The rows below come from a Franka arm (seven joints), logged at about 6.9 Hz.
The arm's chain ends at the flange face. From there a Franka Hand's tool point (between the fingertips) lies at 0.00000 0.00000 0.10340 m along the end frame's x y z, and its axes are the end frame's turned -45 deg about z.
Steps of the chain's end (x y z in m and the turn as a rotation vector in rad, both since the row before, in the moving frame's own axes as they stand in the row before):
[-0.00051 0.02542 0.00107 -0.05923 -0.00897 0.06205]
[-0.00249 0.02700 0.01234 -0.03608 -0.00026 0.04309]
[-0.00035 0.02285 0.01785 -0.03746 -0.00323 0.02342]
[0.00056 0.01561 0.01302 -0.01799 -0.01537 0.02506]
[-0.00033 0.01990 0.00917 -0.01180 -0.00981 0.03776]
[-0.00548 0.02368 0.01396 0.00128 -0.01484 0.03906]
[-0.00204 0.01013 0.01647 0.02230 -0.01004 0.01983]
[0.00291 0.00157 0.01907 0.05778 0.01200 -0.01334]
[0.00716 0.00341 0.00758 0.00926 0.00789 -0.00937]
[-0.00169 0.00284 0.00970 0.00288 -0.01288 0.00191]
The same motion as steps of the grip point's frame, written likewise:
[-0.02343 0.02113 0.00088 -0.03554 -0.04822 0.06205]
[-0.02356 0.01989 0.01227 -0.02533 -0.02570 0.04309]
[-0.01941 0.01838 0.01778 -0.02420 -0.02877 0.02342]
[-0.01308 0.01159 0.01299 -0.00185 -0.02359 0.02506]
[-0.01589 0.01395 0.00916 -0.00141 -0.01528 0.03776]
[-0.02159 0.01167 0.01395 0.01140 -0.00959 0.03906]
[-0.00769 0.00337 0.01644 0.02287 0.00867 0.01983]
[0.00602 -0.00021 0.01889 0.03237 0.04934 -0.01334]
[0.00391 0.00737 0.00757 0.00097 0.01213 -0.00937]
[-0.00393 -0.00034 0.00969 0.01114 -0.00707 0.00191]

